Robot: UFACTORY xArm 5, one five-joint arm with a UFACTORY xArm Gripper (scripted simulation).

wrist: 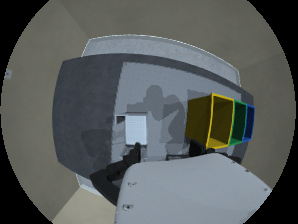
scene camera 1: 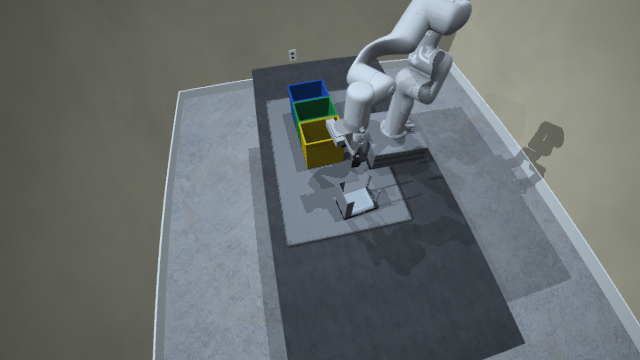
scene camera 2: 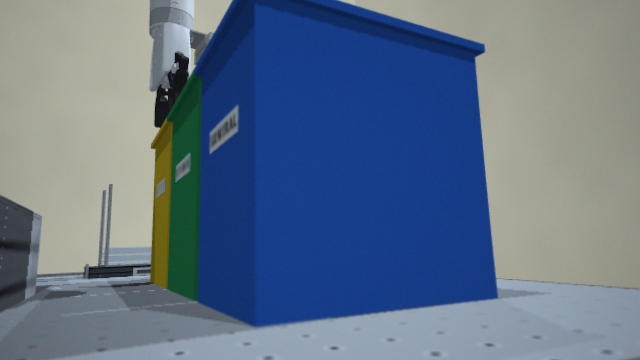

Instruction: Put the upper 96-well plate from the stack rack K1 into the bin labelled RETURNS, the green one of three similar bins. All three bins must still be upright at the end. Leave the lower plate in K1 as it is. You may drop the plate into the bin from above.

Path:
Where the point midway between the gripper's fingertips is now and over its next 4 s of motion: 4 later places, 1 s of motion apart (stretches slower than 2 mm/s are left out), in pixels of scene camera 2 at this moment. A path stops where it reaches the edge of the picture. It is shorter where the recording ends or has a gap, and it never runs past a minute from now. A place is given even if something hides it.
My gripper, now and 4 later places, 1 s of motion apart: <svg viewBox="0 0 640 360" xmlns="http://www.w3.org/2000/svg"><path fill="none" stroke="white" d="M170 120L151 138L150 157L149 180L148 204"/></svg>

